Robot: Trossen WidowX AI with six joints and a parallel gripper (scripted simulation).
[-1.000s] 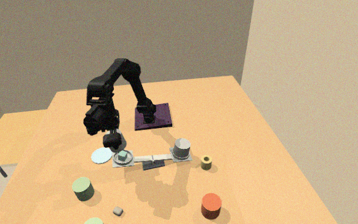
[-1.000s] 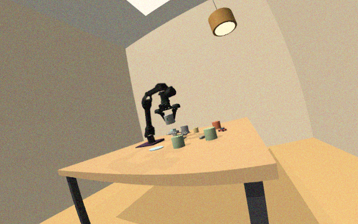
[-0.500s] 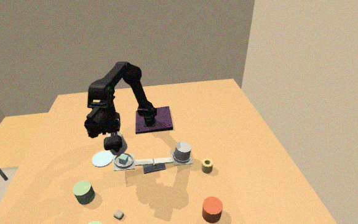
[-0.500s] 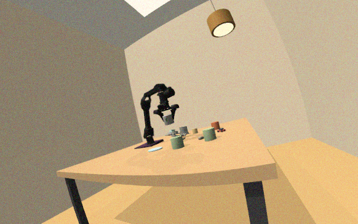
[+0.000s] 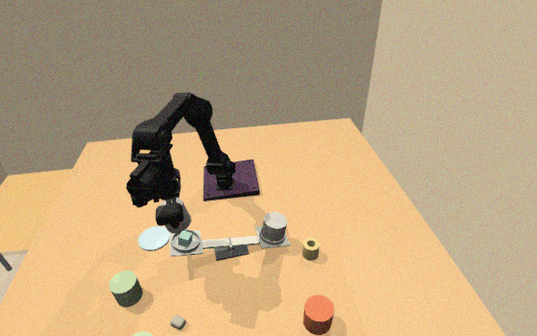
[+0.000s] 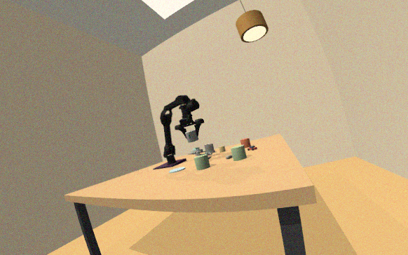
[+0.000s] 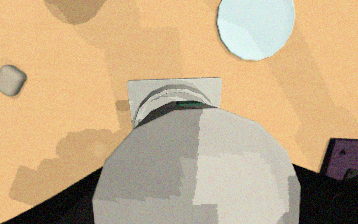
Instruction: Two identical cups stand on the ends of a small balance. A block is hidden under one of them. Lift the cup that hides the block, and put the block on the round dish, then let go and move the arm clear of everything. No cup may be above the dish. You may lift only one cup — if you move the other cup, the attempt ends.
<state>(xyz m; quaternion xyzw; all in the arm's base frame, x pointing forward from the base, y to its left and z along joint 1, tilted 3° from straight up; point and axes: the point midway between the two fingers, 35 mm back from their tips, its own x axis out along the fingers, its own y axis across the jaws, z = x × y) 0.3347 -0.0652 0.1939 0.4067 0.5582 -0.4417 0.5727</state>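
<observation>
My gripper tip is now 8 cm above the pale green block and 1 cm to the right of it. Also, from my gripper tip: pale blue round dish: 17 cm below, 12 cm to the right, 8 cm behind; then small grey pebble: 21 cm ahead, 16 cm below, 2 cm to the left; then yellow ring: 37 cm to the left, 15 cm below, 2 cm behind.
</observation>
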